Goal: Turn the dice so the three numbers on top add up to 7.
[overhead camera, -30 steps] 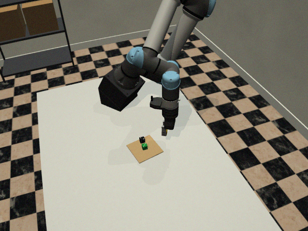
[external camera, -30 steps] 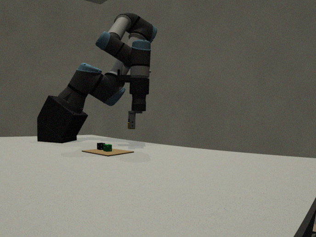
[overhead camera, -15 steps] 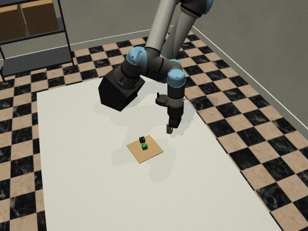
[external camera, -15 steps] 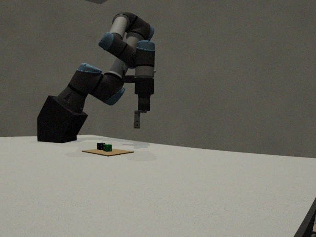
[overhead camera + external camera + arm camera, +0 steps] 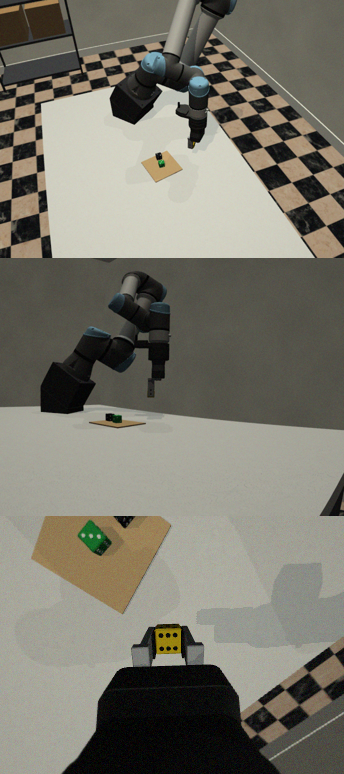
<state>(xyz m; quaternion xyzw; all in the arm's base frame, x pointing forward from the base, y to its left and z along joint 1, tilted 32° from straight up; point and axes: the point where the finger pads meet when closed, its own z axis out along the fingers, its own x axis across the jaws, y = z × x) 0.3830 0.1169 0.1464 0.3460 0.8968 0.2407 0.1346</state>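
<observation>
Right now the yellow die is 10 mm below my hand. The rest, counted from my hand: black die (140 mm to the right, 90 mm below, 50 mm behind); then tan mat (140 mm to the right, 110 mm below); then green die (140 mm to the right, 90 mm below).
</observation>
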